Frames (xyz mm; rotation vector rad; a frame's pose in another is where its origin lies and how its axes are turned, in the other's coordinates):
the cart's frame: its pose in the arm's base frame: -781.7 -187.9 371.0 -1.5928 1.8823 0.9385
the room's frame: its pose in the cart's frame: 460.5 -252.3 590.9 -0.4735 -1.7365 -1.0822
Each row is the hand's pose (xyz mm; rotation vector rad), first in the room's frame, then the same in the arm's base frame.
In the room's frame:
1: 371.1 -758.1 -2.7 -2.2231 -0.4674 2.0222
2: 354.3 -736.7 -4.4 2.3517 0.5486 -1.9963
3: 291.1 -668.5 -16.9 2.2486 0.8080 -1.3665
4: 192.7 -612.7 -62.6 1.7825 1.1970 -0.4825
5: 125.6 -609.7 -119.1 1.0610 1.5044 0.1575
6: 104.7 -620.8 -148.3 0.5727 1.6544 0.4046
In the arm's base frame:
1: -70.4 359.8 51.7 1.1515 0.6511 -0.9172
2: -86.9 341.8 39.7 1.0805 0.7069 -0.8052
3: -136.4 272.9 -0.3 0.7592 0.9783 -0.4012
4: -160.7 160.9 -42.3 0.0602 1.3158 0.1579
5: -135.5 79.0 -61.1 -0.7973 1.4531 0.5223
6: -111.2 50.6 -65.4 -1.3357 1.4309 0.6008

